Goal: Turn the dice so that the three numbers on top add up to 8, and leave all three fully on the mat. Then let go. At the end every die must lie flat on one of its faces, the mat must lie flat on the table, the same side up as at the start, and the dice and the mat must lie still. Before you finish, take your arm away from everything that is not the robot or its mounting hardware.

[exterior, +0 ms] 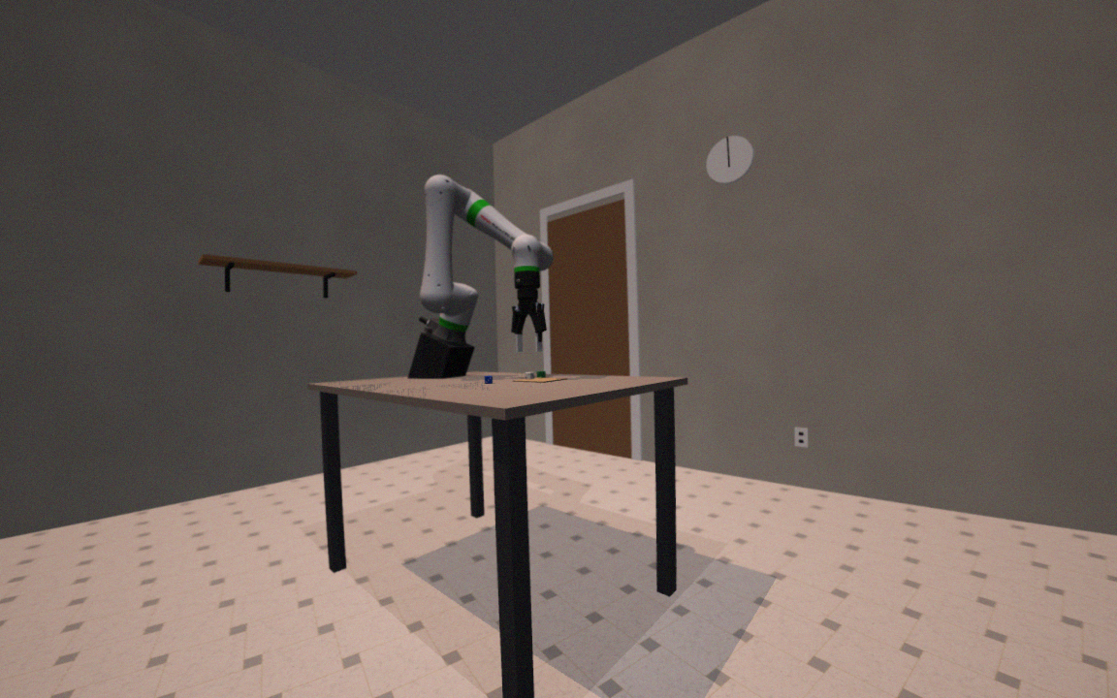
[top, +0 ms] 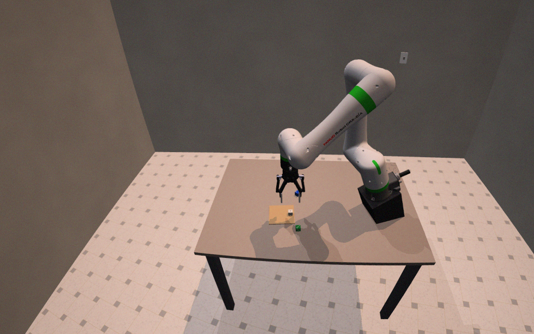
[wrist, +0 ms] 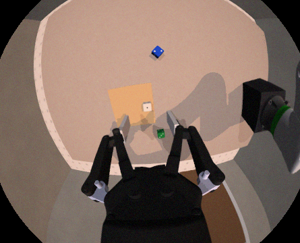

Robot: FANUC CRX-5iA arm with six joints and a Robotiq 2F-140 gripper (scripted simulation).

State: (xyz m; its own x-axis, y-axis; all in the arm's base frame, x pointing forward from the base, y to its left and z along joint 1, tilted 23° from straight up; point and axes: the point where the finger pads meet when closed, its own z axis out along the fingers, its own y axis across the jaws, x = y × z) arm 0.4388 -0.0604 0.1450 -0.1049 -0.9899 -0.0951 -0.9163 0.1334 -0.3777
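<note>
My hand is 60 mm past the blue die, 150 mm to the left of it and 120 mm above it. Also, from my hand: mat 50 mm ahead, 10 mm to the right, 130 mm below; then green die 20 mm behind, 110 mm to the left, 120 mm below; then white die 110 mm below.
</note>
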